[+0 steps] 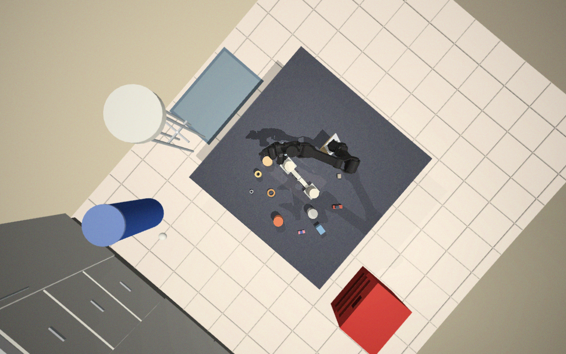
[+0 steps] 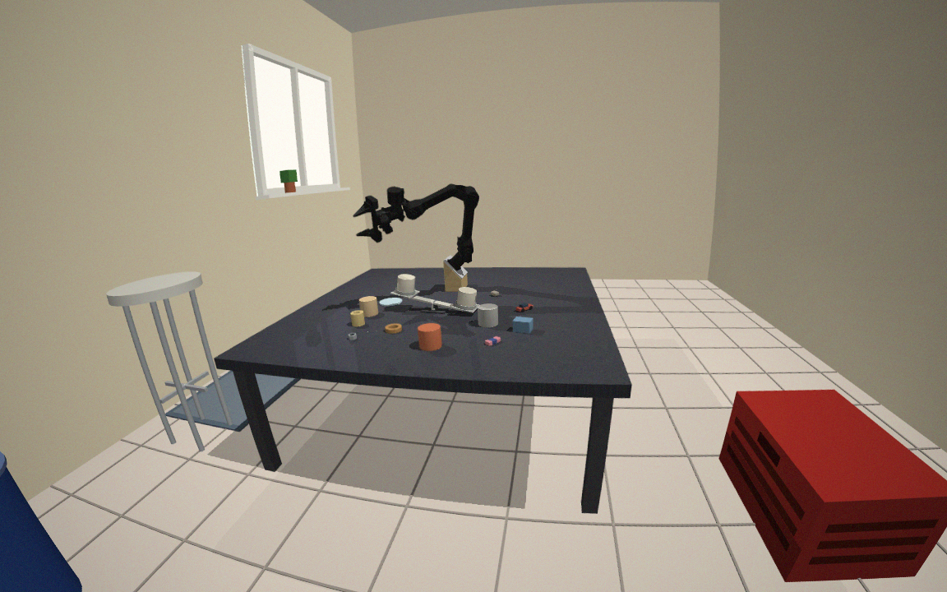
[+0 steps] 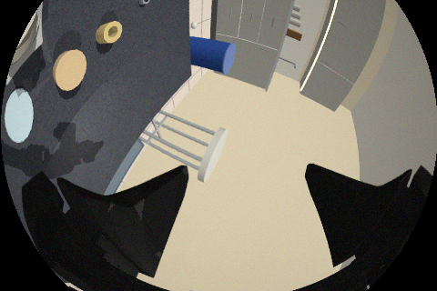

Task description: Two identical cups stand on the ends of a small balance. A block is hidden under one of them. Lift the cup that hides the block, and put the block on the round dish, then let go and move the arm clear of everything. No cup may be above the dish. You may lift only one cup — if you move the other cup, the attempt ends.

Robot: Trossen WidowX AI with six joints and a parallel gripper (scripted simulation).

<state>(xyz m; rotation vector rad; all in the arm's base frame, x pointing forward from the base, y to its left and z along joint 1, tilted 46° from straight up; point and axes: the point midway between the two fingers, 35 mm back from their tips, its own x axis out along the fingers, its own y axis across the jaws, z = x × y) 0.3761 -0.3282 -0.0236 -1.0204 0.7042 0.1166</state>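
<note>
Now: the cream cup 7 cm behind my gripper tip, 43 cm to the left of it and 30 cm below it. Also, from my gripper tip: tan cylinder 1 cm to the left, 32 cm below; then round light blue dish 15 cm behind, 4 cm to the left, 35 cm below; then orange ring 15 cm ahead, 21 cm to the left, 35 cm below.
</note>
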